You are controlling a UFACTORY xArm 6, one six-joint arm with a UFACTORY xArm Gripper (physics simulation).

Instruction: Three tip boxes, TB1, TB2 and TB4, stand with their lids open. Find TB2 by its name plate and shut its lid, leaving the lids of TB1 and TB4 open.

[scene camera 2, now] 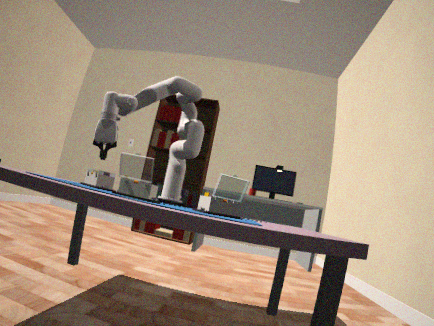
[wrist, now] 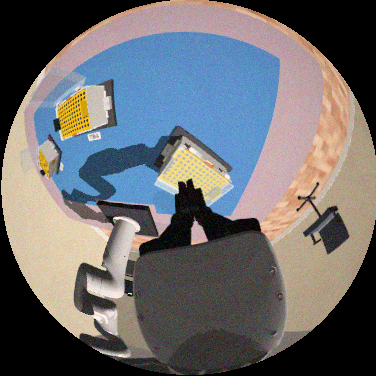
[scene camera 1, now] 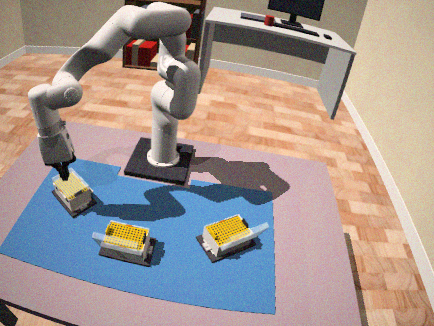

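Pixels of known places: gripper, between the fingertips: (scene camera 2: 102, 159) (wrist: 187, 188) (scene camera 1: 66, 178); arm's base, origin of its link: (scene camera 2: 169, 200) (wrist: 126, 222) (scene camera 1: 163, 157).
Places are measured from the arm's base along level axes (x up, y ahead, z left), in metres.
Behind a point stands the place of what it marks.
Note:
The left tip box (scene camera 1: 79, 201) {x 0.019, y 0.355, z -0.158 m} (scene camera 2: 100, 179) {x 0.024, y 0.374, z -0.166 m} (wrist: 200, 172) {x 0.062, y 0.355, z -0.213 m} has its clear lid down over the yellow rack, flat or nearly flat; its name plate is not readable. My gripper (scene camera 1: 65, 177) {x 0.110, y 0.359, z -0.192 m} (scene camera 2: 103, 157) {x 0.110, y 0.359, z -0.192 m} (wrist: 187, 188) {x 0.110, y 0.359, z -0.192 m} is shut and empty, over the hinge side of this box; in the scene camera 2 view it is above the box. The middle tip box (scene camera 1: 126, 238) {x 0.041, y 0.433, z 0.064 m} (scene camera 2: 134, 188) (wrist: 76, 114) {x 0.043, y 0.427, z 0.037 m} has its lid (scene camera 1: 98, 237) {x 0.127, y 0.517, z 0.033 m} (scene camera 2: 136, 166) {x 0.092, y 0.501, z 0.077 m} (wrist: 60, 87) standing open; its small plate (wrist: 94, 136) {x -0.013, y 0.360, z 0.043 m} seems to read TB4. The right tip box (scene camera 1: 226, 236) (wrist: 50, 159) {x 0.032, y 0.301, z 0.255 m} has its lid (scene camera 1: 260, 230) {x 0.125, y 0.327, z 0.409 m} (scene camera 2: 231, 188) {x 0.088, y 0.343, z 0.377 m} open; its plate is unreadable.
The boxes stand on a blue mat (scene camera 1: 225, 285) {x -0.015, y 0.442, z 0.365 m} on the pinkish table (scene camera 1: 320, 250) {x -0.018, y 0.220, z 0.639 m}. The arm's dark base plate (scene camera 1: 136, 167) {x 0.001, y 0.098, z -0.067 m} (wrist: 147, 220) {x 0.001, y 0.065, z -0.101 m} is behind the mat. A white desk (scene camera 1: 335, 82) and a bookshelf (scene camera 2: 212, 120) stand beyond the table.

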